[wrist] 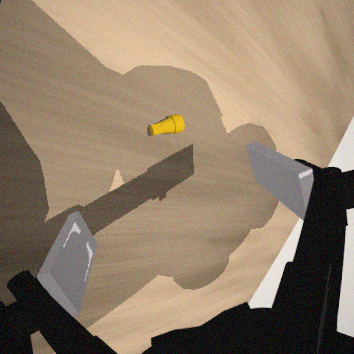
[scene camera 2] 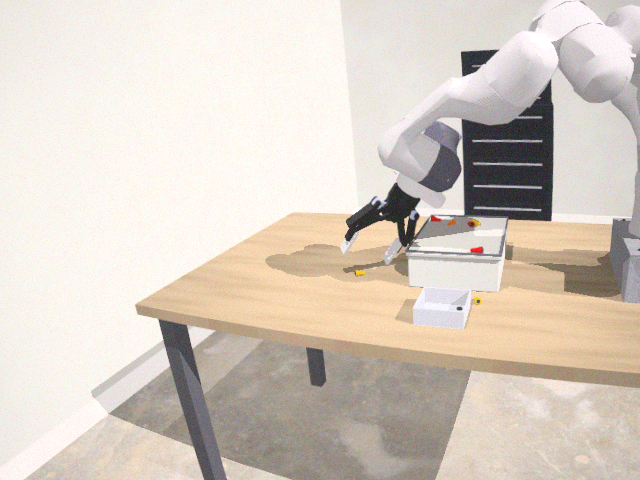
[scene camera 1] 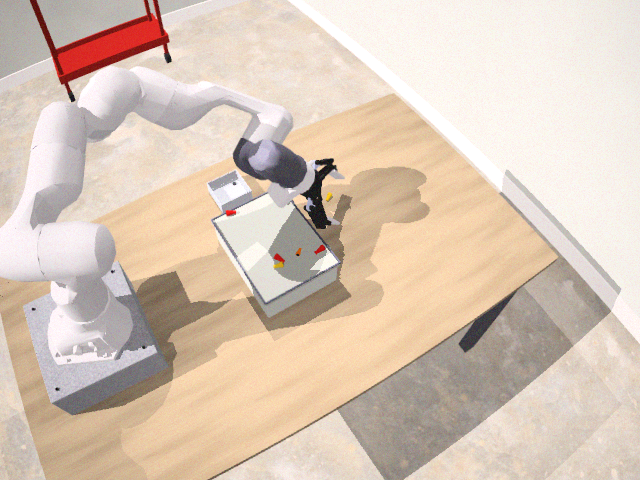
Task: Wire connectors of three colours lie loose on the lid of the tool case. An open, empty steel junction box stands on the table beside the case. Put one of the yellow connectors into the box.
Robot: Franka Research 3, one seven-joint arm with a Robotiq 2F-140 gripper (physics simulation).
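A yellow connector (scene camera 1: 329,196) (scene camera 2: 359,272) (wrist: 167,125) lies on its side on the table, away from the case. My gripper (scene camera 1: 336,198) (scene camera 2: 370,248) (wrist: 168,195) is open and empty, tilted above the table near this connector, which shows beyond the fingertips in the wrist view. A second yellow connector (scene camera 1: 278,265) (scene camera 2: 476,222) lies on the lid of the tool case (scene camera 1: 242,232) (scene camera 2: 454,273), against a red one (scene camera 1: 279,257) (scene camera 2: 470,224). A third yellow connector (scene camera 2: 477,301) lies on the table beside the open junction box (scene camera 1: 216,198) (scene camera 2: 436,316). No connector shows inside the box.
On the lid also lie an orange connector (scene camera 1: 298,252) (scene camera 2: 451,222), a red one (scene camera 1: 320,249) (scene camera 2: 435,219) near the far corner, and another red one (scene camera 1: 230,212) (scene camera 2: 476,250) near the box. The case stands close beside one finger.
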